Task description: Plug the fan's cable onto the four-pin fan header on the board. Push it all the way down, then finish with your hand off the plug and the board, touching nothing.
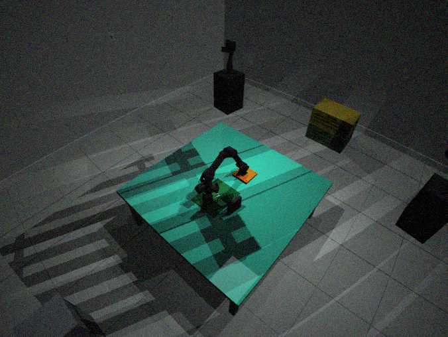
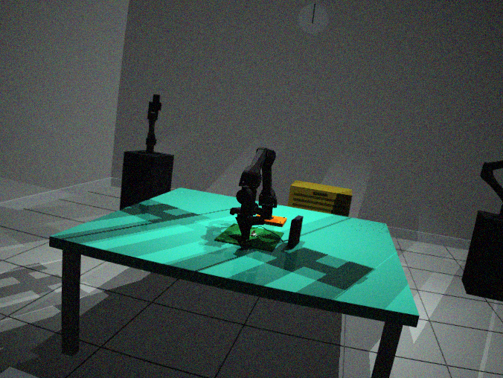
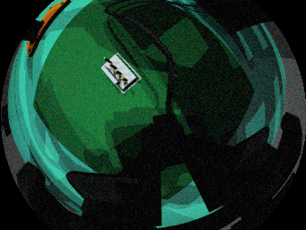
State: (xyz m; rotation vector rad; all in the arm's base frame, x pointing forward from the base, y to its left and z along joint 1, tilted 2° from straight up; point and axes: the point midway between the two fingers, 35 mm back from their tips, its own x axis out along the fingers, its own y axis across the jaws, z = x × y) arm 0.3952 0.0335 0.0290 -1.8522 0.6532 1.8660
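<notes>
The green board is 6 cm behind my gripper tip, 3 cm below it and 1 cm to the left of it. The rest, counted from my gripper tip: dark fan plug 1 cm behind, 1 cm above; then black fan 19 cm to the left, 8 cm behind, 4 cm above.
</notes>
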